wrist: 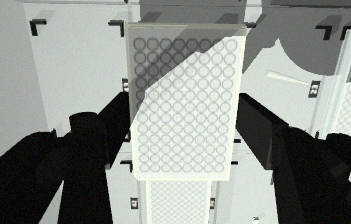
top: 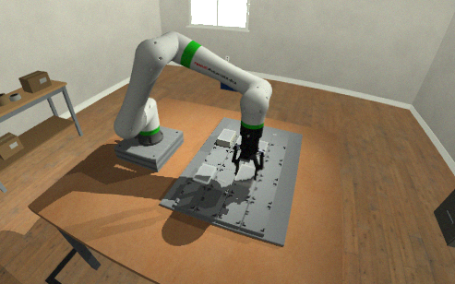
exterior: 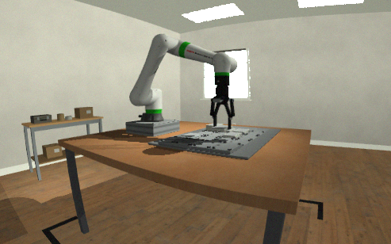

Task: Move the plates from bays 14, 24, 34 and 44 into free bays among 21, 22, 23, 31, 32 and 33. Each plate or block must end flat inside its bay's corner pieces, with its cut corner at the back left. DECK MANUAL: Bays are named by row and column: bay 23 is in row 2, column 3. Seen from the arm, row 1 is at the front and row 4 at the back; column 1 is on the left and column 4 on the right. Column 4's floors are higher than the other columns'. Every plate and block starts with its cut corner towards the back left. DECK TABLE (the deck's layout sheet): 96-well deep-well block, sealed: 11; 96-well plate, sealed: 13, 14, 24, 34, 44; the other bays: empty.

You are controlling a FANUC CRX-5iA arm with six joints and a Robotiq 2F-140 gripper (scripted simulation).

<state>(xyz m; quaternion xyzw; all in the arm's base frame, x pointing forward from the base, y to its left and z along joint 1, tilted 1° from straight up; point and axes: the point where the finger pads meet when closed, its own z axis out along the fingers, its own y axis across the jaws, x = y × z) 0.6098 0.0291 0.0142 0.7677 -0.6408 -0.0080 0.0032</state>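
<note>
Now: hand 100 mm above the bay label 43, 60 mm short of it and 10 mm to the right of it. The rest, counted from my hand: sealed 96-well plate (210 mm behind, 90 mm below, 40 mm to the right); then sealed deep-well block (280 mm to the left, 270 mm behind, 80 mm below).
</note>
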